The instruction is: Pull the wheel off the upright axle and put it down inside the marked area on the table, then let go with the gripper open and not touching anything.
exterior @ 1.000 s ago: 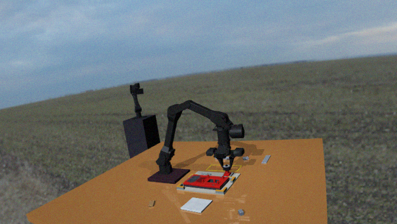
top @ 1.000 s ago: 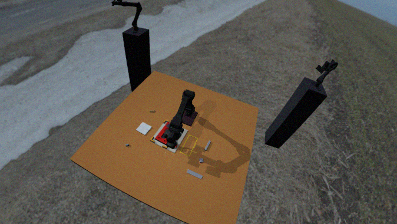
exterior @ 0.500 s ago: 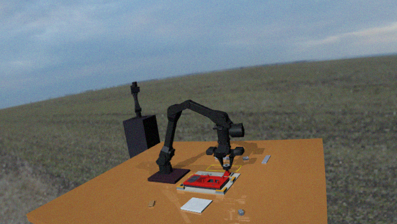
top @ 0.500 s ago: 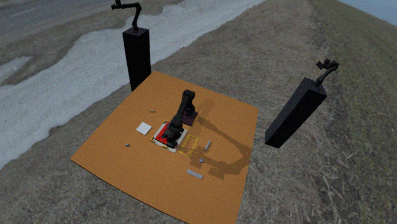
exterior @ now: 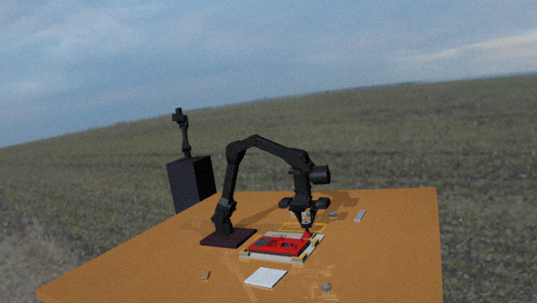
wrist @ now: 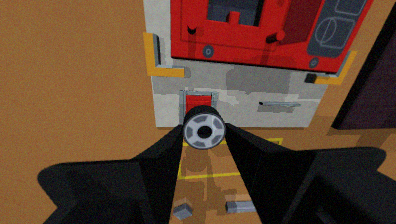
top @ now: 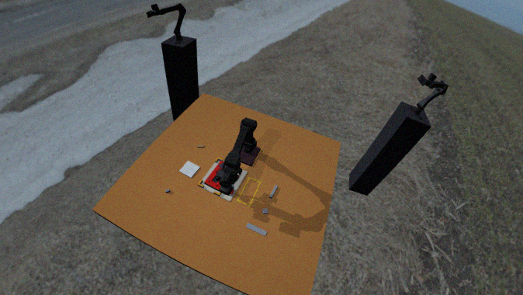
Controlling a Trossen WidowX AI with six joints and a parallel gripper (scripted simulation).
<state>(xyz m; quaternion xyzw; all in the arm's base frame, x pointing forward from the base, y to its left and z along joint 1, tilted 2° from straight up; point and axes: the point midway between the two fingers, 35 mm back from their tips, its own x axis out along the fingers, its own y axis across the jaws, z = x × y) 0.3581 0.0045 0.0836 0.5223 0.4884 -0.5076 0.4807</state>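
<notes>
Now: gripper tip 20 mm above the axle. From my gripper tip the other things lie so: white plate 50 mm behind, 310 mm to the right, 50 mm below; wheel right at my gripper tip.
</notes>
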